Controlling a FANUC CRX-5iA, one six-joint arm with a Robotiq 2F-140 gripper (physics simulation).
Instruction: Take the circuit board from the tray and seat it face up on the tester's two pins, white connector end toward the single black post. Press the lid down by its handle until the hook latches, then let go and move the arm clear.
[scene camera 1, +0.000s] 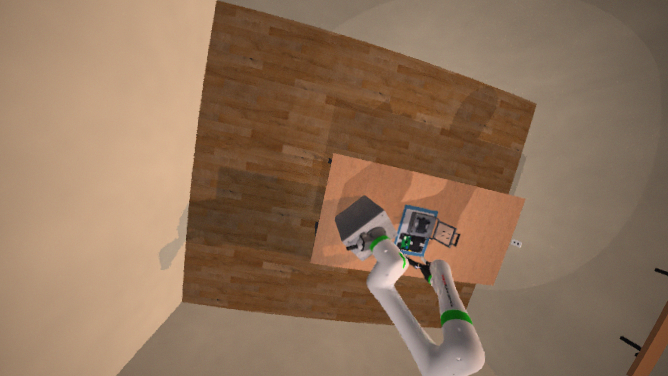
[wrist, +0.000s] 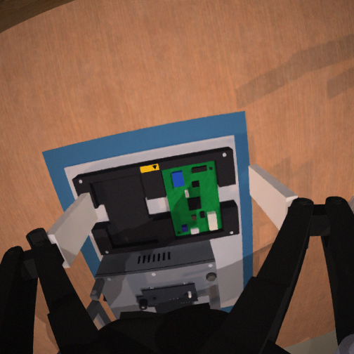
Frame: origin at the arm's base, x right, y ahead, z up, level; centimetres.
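Seen in the pictures: gripper, fingertip midpoint: (scene camera 1: 412, 256); arm's base, origin of the base link: (scene camera 1: 373, 236).
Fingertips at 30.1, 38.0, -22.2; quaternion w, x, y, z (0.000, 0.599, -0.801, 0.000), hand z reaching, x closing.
Pixels of each thing's top centre, then the offset from my fingertips to it, as dx, dy, dz. "spot": a spot on its surface instead. Level surfaces: height alone.
- green circuit board, middle of its top: (scene camera 1: 406, 242) -6.6, -0.5, -9.6
- black tray, surface spot: (scene camera 1: 419, 244) spot: -3.4, +11.4, -10.4
- grey tester, surface spot: (scene camera 1: 421, 223) spot: -23.6, +9.1, -5.4
- handle, middle of its top: (scene camera 1: 458, 240) -17.3, +24.1, +15.2
- blue-bordered mat, its level: dz -12.4
- wooden table, its level: dz -12.3
The green circuit board (scene camera 1: 406, 243) (wrist: 192, 200) lies face up in one slot of the black tray (scene camera 1: 419, 244) (wrist: 122, 210). Its white connector (wrist: 212, 221) is at the end nearer the tester. The grey tester (scene camera 1: 421, 223) (wrist: 155, 272) stands beside the tray; the gripper's body hides part of it in the wrist view. Its lid (scene camera 1: 443, 242) stands open in the scene view, with the handle (scene camera 1: 456, 239) at the outer end. My gripper (scene camera 1: 417, 261) (wrist: 169, 193) is open and empty, above the tray, with its fingers spread wide either side of it in the wrist view.
A blue-bordered mat (scene camera 1: 422, 206) (wrist: 150, 132) lies under tray and tester on the wooden table (scene camera 1: 485, 220) (wrist: 150, 60). A large grey box (scene camera 1: 362, 217) stands left of the mat in the scene view, partly behind the arm. A yellow label (wrist: 149, 168) is on the tray's edge.
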